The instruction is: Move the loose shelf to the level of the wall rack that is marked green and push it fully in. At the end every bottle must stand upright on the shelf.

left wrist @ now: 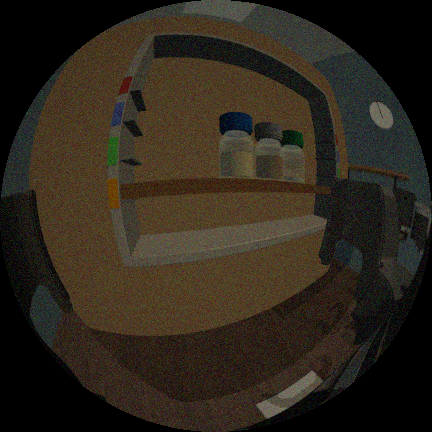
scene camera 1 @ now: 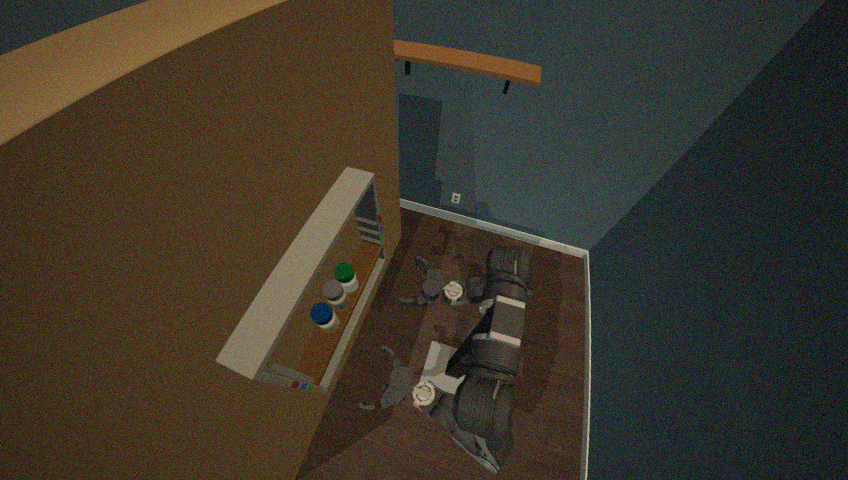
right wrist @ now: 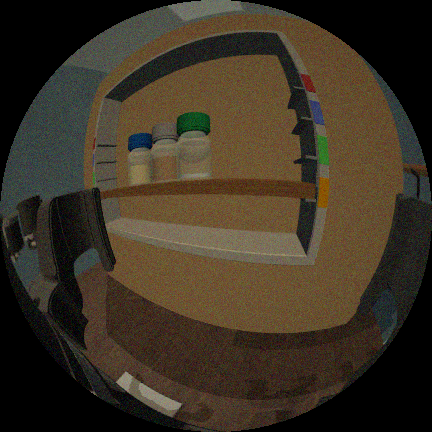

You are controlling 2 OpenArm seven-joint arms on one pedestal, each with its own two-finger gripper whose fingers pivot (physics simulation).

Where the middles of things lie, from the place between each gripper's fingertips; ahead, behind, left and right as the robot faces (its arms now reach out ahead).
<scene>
My right hand is 16 cm short of the green-capped bottle (right wrist: 193,147), 9 cm to the right of it and 7 cm below it. Round my right hand: rack frame (scene camera 1: 247,350): 16 cm ahead, 15 cm to the left, 13 cm above; pedestal base plate (scene camera 1: 439,354): 26 cm behind, 15 cm to the left, 44 cm below; wooden shelf (scene camera 1: 318,353): 16 cm ahead, 15 cm to the left, 1 cm above.
Now: left hand 16 cm short of the wooden shelf, 16 cm to the left of it and 1 cm below it. The rest, counted from my left hand: rack frame: 16 cm ahead, 16 cm to the right, 13 cm above; pedestal base plate: 26 cm behind, 15 cm to the right, 44 cm below; green-capped bottle: 16 cm ahead, 22 cm to the right, 7 cm above.
</scene>
